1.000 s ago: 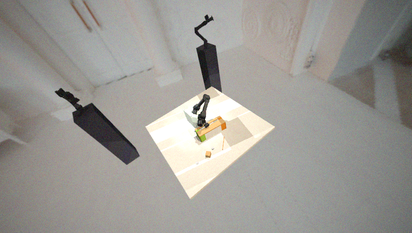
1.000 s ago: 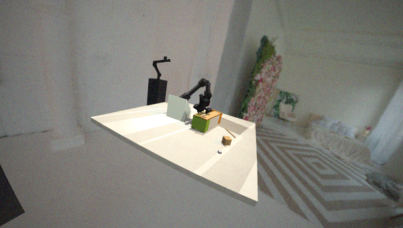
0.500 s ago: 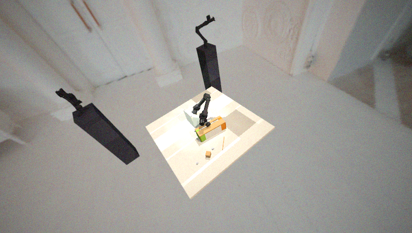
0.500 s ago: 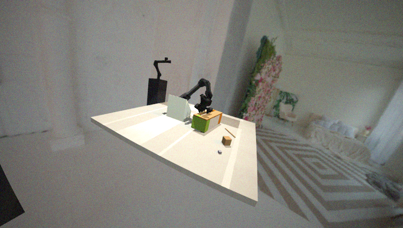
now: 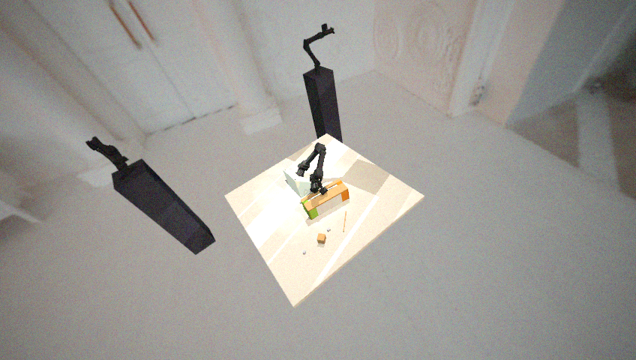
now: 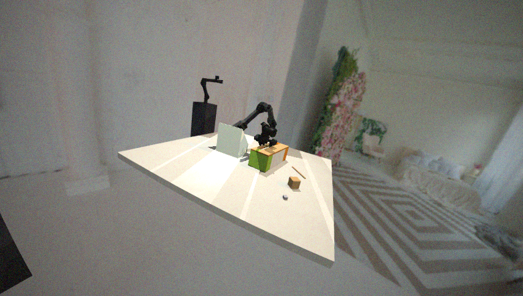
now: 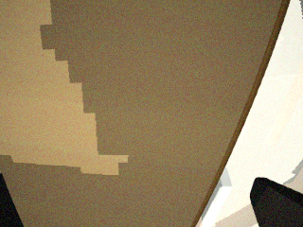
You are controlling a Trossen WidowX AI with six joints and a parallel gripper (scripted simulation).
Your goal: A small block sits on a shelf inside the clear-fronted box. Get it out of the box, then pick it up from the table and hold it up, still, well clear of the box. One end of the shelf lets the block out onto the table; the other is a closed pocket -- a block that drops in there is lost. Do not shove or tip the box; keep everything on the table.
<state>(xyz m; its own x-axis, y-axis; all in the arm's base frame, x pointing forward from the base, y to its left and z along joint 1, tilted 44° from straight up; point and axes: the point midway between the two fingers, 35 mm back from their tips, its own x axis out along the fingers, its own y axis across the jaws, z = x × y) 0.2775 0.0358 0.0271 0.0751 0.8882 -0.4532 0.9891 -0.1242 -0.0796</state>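
My gripper tip is 6 cm short of the tan block and 1 cm to the right of it. From my gripper tip the other things lie so: box 3 cm ahead, 3 cm to the right, 3 cm below; thin orange stick 31 cm ahead, 5 cm to the right, 9 cm below; brown cube 32 cm ahead, 29 cm to the right, 6 cm below.
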